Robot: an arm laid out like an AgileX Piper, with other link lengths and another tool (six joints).
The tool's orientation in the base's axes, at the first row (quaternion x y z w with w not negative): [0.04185 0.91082 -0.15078 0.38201]
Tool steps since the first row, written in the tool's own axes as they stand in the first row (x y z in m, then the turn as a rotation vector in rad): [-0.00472 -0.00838 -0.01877 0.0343 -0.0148 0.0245]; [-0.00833 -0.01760 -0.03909 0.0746 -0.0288 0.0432]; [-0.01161 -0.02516 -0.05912 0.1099 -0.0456 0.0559]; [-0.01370 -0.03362 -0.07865 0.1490 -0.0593 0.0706]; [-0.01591 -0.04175 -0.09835 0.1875 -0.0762 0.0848]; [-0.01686 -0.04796 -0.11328 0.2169 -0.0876 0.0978]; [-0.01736 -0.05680 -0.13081 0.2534 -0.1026 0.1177]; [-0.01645 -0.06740 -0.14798 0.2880 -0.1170 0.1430]
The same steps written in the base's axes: [-0.01110 -0.00203 0.01782 -0.0103 -0.0229 -0.0369]; [-0.02421 -0.00443 0.03608 -0.0286 -0.0435 -0.0745]; [-0.03703 -0.00535 0.05351 -0.0480 -0.0648 -0.1038]; [-0.05052 -0.00732 0.06998 -0.0681 -0.0839 -0.1380]; [-0.06398 -0.00893 0.08658 -0.0888 -0.1058 -0.1705]; [-0.07470 -0.01022 0.09865 -0.1028 -0.1218 -0.1972]; [-0.08802 -0.01323 0.11277 -0.1178 -0.1435 -0.2326]; [-0.10242 -0.01808 0.12607 -0.1276 -0.1663 -0.2704]
